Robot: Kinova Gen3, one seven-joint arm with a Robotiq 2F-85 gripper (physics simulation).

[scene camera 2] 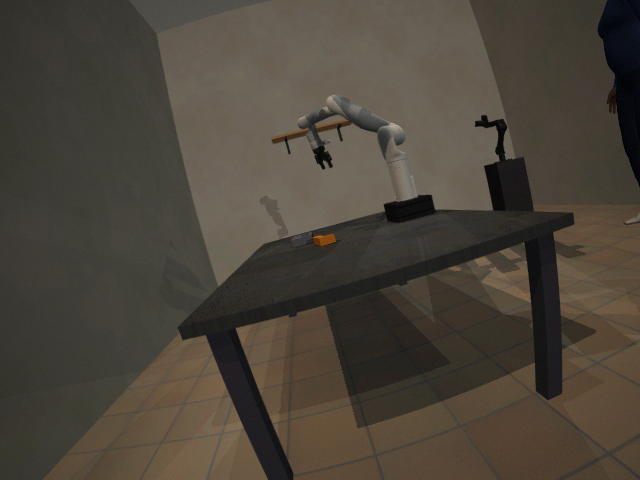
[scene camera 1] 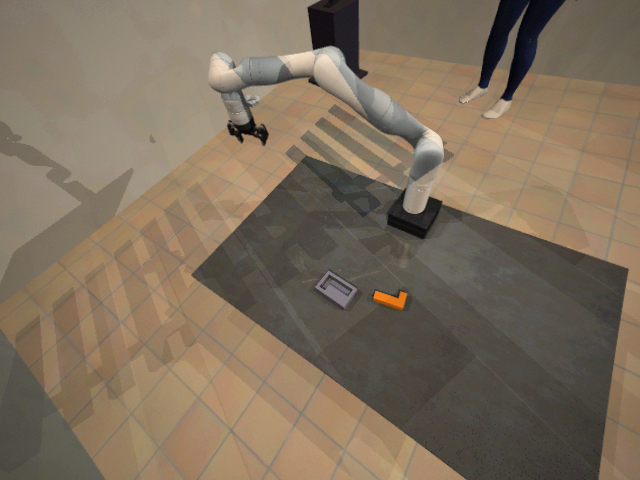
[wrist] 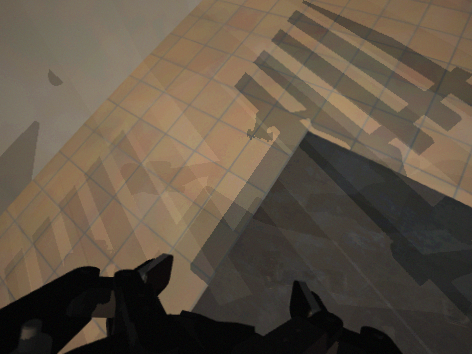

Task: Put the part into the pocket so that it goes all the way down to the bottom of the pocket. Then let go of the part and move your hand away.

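Frame: origin at the arm's base, x ahead, y left, z up, level; centimetres.
Seen in the pictures: gripper, fingertip midpoint: [scene camera 2: 327,168] [scene camera 1: 253,142] [wrist: 230,281]; arm's base, origin of the base link: [scene camera 2: 406,199] [scene camera 1: 413,205].
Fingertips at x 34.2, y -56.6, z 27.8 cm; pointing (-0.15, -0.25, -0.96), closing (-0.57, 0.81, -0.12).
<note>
Offsets run from my fingertips to a thing's top centre. "spot": to the spot under its first point. Level surfaces: height alone.
The orange L-shaped part @(dx +3.3, dy +73.5, dz -32.7 cm) [scene camera 1: 389,299] [scene camera 2: 324,240] lies flat on the dark table, apart from the grey block. The grey block @(dx +14.8, dy +56.5, dz -32.1 cm) [scene camera 1: 337,296] [scene camera 2: 301,240] lies beside it, to its left in both scene views; its recessed pocket @(spot: dx +12.8, dy +55.8, dz -35.2 cm) [scene camera 1: 338,286] faces up in scene camera 1. My gripper [scene camera 1: 248,140] [scene camera 2: 325,167] [wrist: 230,281] is open and empty. It hangs high above and well away from the part and the block. Neither of them shows in the wrist view.
The arm's black base [scene camera 1: 414,217] [scene camera 2: 409,207] stands on the table @(dz -35.7 cm) [scene camera 1: 496,330] [scene camera 2: 392,258] [wrist: 310,220]. A wall shelf [scene camera 2: 289,136] is behind the arm. A dark pedestal [scene camera 1: 334,38] [scene camera 2: 510,183] and a standing person [scene camera 1: 522,51] [scene camera 2: 626,87] are off the table.
</note>
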